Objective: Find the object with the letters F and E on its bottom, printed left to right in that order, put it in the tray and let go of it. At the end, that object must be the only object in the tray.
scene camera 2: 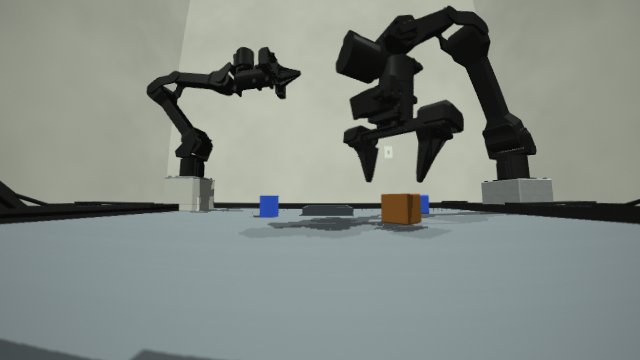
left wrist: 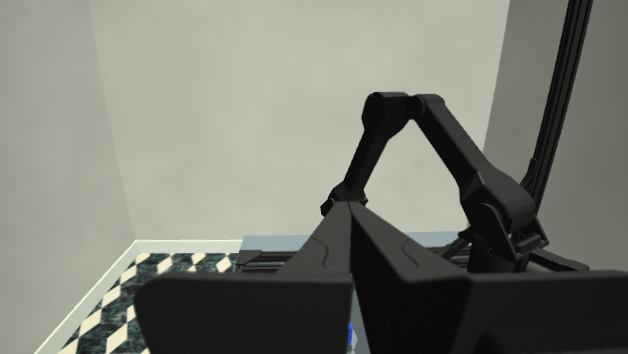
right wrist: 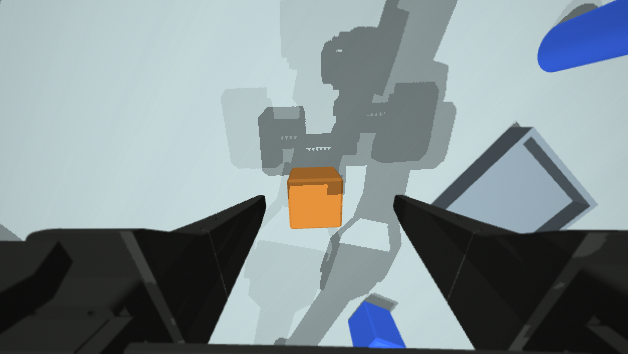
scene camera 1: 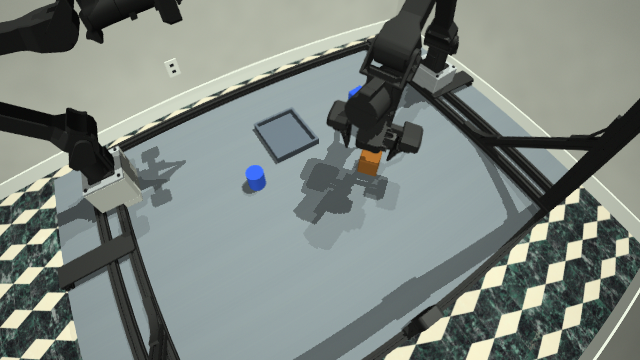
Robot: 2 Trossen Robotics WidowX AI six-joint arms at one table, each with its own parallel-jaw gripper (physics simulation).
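Places are measured from the left arm's base along level axes (x left, y down, z back), in millimetres.
Where they show: left gripper, between the fingertips: (scene camera 2: 300, 73) (left wrist: 345, 212); right gripper, between the fingertips: (scene camera 2: 391, 182) (right wrist: 329, 201) (scene camera 1: 367, 153); left arm's base, origin of its link: (scene camera 2: 191, 178) (scene camera 1: 100, 169); right arm's base, origin of its link: (scene camera 2: 513, 180) (scene camera 1: 434, 64).
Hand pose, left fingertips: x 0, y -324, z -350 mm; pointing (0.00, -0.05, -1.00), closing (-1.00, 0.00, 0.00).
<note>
Each offset is from my left fingertips to the top centre of the thing.
An orange cube @[dx -224, dy +379, dz -211 mm] (scene camera 1: 370, 162) (scene camera 2: 397, 209) (right wrist: 315, 205) rests on the table. My right gripper (scene camera 1: 368, 152) (scene camera 2: 395, 181) (right wrist: 329, 201) is open, pointing down above the cube, fingertips apart from it. A blue cylinder @[dx -141, dy +380, dz +34 mm] (scene camera 1: 255, 178) (scene camera 2: 269, 206) (right wrist: 585, 40) stands left of the tray in scene camera 1. A blue cube @[dx -36, dy +379, dz -308 mm] (scene camera 1: 355, 92) (scene camera 2: 424, 204) (right wrist: 375, 325) is partly hidden behind my right arm in scene camera 1. The square grey tray @[dx -44, dy +406, dz -84 mm] (scene camera 1: 298, 152) (scene camera 2: 327, 210) (right wrist: 477, 165) is empty. My left gripper (scene camera 2: 300, 73) (left wrist: 345, 212) is shut and empty, high above the table. The objects' bottoms are hidden.
In scene camera 1, the white base (scene camera 1: 115, 192) of my left arm stands at the left and that of my right arm (scene camera 1: 436, 79) at the upper right. Black frame rails run along the table's sides and back. A slanting black post rises at the right.
</note>
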